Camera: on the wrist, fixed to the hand. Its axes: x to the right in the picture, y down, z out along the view.
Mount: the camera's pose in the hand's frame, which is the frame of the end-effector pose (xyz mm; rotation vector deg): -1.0 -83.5 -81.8 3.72 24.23 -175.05
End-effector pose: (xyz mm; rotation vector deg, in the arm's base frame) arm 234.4 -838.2 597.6 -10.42 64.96 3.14
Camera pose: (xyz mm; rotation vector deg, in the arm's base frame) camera 172.1 -934.4 574.7 92.14 -8.09 151.44
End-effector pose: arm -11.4 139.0 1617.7 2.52 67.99 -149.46
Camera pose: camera -39.1 252.3 1625.0 32.58 -3.09 19.61
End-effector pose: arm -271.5 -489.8 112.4 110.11 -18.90 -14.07
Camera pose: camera -236.6 -389.2 64.3 -31.98 -149.53 74.79
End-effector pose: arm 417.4 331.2 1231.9 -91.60 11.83 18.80
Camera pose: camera 450.8 254.4 1313.5 -19.07 -98.88 -125.43
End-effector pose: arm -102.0 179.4 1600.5 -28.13 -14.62 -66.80
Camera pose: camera -184.2 114.3 1548.9 -28.13 18.31 116.01
